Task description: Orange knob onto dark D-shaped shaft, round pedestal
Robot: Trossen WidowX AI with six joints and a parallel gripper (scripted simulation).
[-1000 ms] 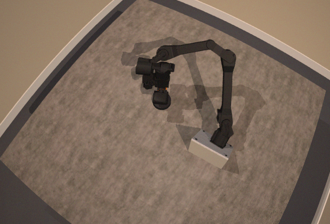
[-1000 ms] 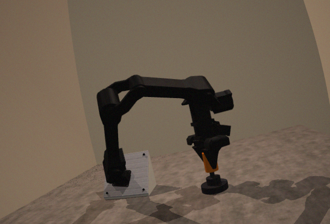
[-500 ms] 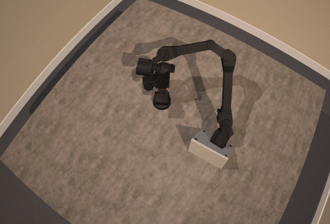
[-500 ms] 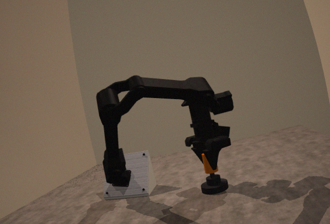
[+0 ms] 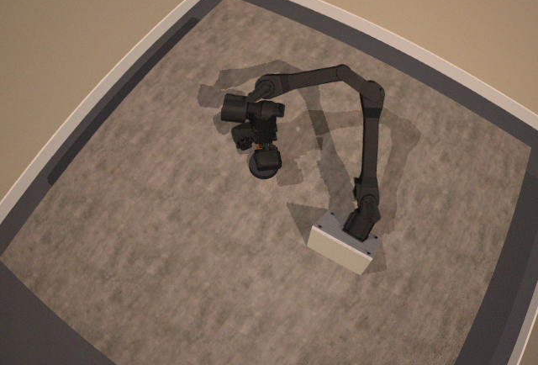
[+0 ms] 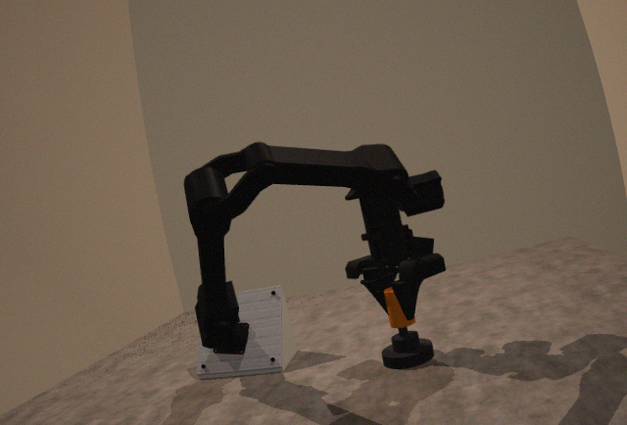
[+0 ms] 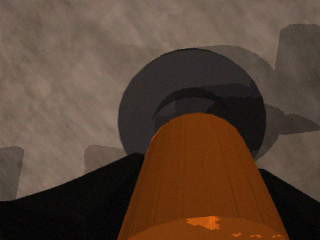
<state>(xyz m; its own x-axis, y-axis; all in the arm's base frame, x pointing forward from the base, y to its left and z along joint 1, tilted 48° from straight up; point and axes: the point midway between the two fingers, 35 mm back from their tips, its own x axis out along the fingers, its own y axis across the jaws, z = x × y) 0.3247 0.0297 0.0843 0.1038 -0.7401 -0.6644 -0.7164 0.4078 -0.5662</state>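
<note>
The dark round pedestal lies 40 mm below my gripper tip. From my gripper tip the other things lie so: orange knob 20 mm above.
</note>
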